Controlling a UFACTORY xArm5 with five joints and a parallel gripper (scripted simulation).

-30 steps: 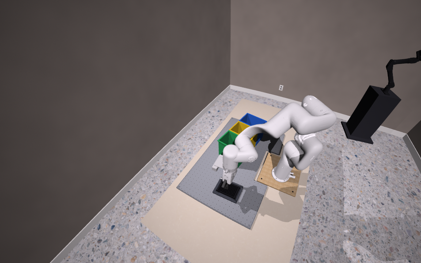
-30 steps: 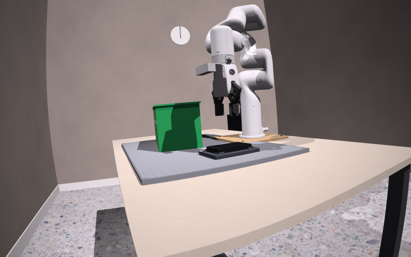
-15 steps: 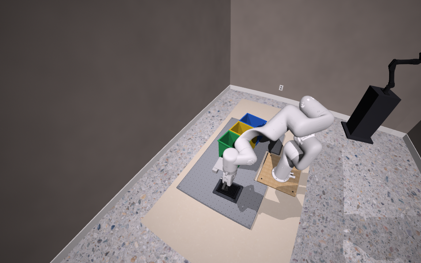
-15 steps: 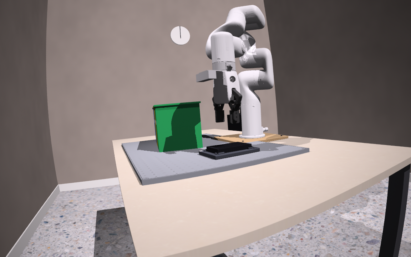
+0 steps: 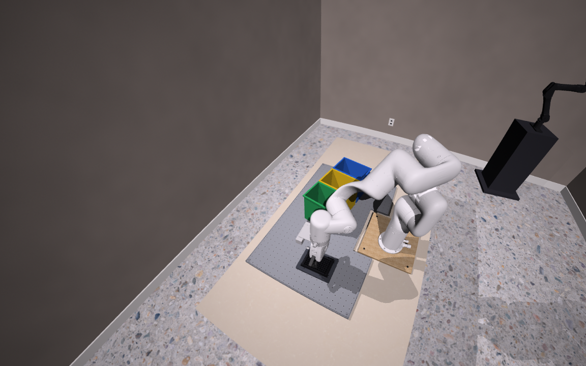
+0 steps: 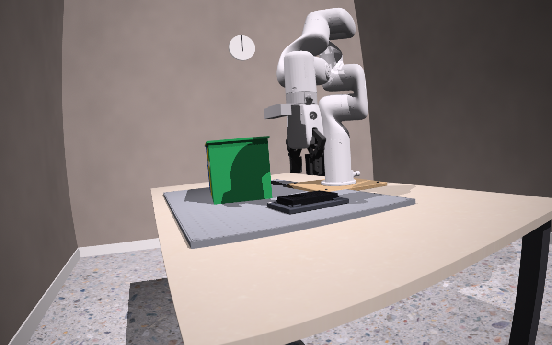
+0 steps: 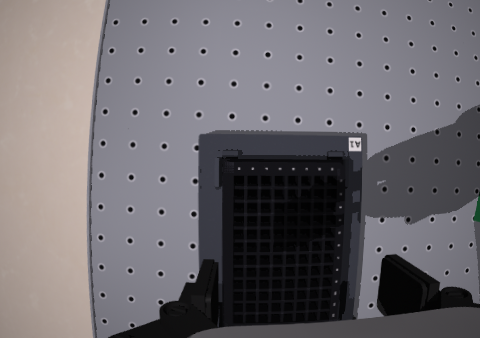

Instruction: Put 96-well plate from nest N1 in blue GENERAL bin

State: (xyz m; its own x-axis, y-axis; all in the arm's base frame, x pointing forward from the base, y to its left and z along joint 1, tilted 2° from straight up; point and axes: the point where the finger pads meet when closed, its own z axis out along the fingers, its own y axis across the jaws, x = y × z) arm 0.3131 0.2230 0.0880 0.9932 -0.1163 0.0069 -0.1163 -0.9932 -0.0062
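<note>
Right now my hand is 70 mm above the black 96-well plate. Round my hand: green bin 50 mm ahead, 270 mm to the right; then yellow bin 10 mm ahead, 390 mm to the right; then dark plate nest 80 mm below.
</note>
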